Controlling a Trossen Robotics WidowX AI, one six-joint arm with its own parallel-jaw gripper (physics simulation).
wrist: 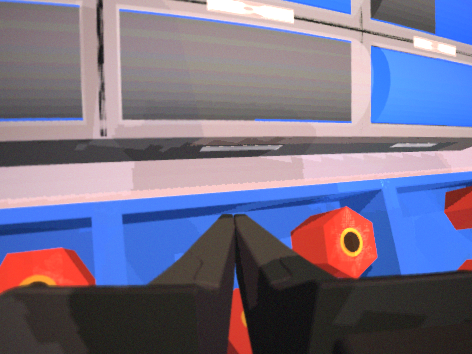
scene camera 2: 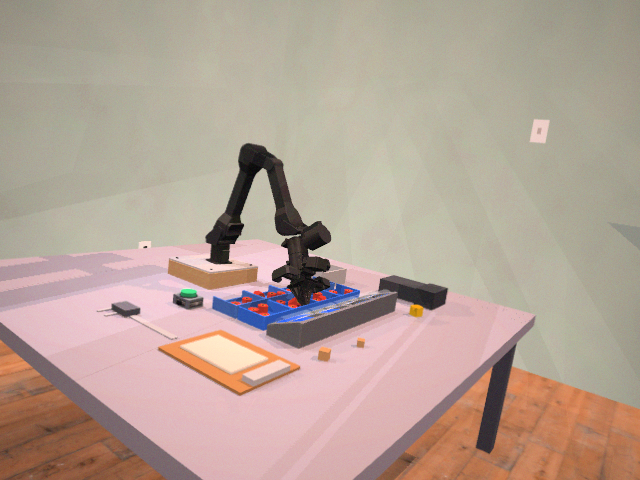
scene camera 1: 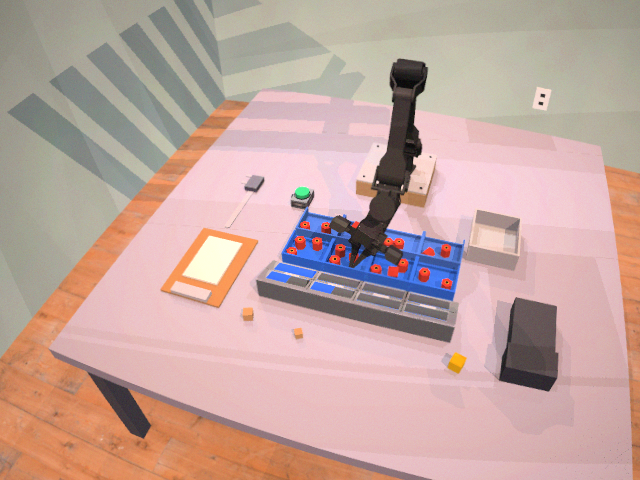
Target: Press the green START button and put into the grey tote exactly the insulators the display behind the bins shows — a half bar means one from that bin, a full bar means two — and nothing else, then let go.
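My gripper (scene camera 1: 353, 265) (scene camera 2: 303, 302) (wrist: 233, 225) is shut with its tips together, low over the second front bin from the left in scene camera 1. A red insulator (scene camera 1: 334, 259) (wrist: 317, 241) stands beside the fingers; another (wrist: 237, 330) shows partly behind them. The blue bins (scene camera 1: 434, 289) (scene camera 2: 261, 321) (wrist: 107, 245) hold several more. The display (scene camera 1: 356, 311) (scene camera 2: 336, 322) (wrist: 225, 130) has, in scene camera 1, a full and a half blue bar at left, and a half bar in the second column's lower window. The green button (scene camera 1: 302, 192) (scene camera 2: 188, 292) is uncovered. The grey tote (scene camera 1: 492, 257) looks empty.
A black block (scene camera 1: 532, 330) (scene camera 2: 413, 291) and a yellow cube (scene camera 1: 456, 362) (scene camera 2: 416, 310) are beyond the display's right end. Two small orange cubes (scene camera 1: 248, 314) (scene camera 1: 298, 333) lie before it. A clipboard (scene camera 1: 248, 246) (scene camera 2: 170, 349) and a grey plug-like item (scene camera 1: 254, 182) (scene camera 2: 125, 308) lie left.
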